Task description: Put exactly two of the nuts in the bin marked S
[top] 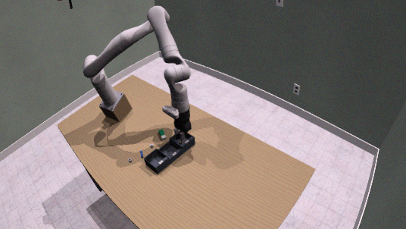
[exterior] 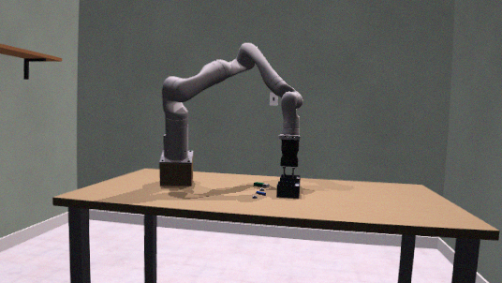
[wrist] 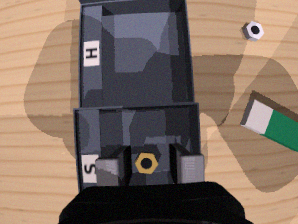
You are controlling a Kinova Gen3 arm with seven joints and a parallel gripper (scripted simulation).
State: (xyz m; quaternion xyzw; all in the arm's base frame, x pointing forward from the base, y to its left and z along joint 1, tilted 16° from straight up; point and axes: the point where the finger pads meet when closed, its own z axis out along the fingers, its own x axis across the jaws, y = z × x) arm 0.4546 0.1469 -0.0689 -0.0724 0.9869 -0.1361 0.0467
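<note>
My hand is 3 cm above the brass-coloured nut. From my hand the other things lie so: blue rod: 19 cm to the right, 7 cm behind, 4 cm below; bin: 8 cm to the right, 2 cm below, 2 cm ahead.
</note>
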